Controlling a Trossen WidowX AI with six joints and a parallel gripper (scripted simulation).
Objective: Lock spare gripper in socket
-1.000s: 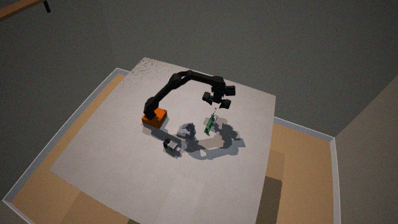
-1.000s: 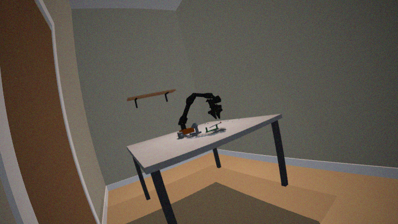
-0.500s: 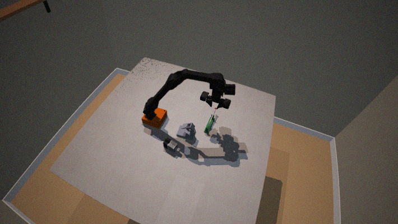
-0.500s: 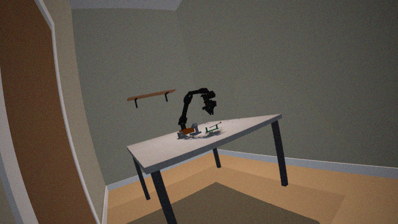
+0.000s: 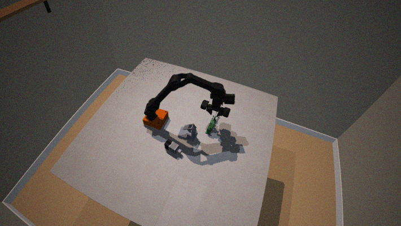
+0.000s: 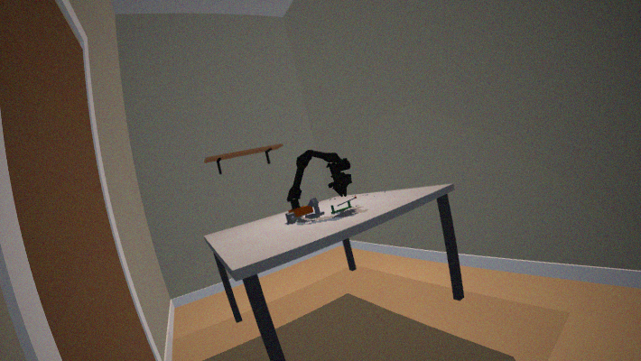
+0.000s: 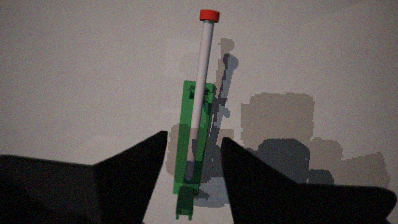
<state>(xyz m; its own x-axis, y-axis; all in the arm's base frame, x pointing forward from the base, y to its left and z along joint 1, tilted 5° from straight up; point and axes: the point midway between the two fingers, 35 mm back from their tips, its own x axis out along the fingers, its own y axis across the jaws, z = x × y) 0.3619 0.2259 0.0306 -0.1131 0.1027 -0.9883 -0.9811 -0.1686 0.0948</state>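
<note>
My gripper tip is now 10 mm short of the green pin rest, 40 mm to the left of it and 50 mm above it. Also, from my gripper tip: spare gripper: 100 mm behind, 330 mm to the right, 50 mm below; then mount: 80 mm behind, 180 mm to the right, 20 mm below.
</note>
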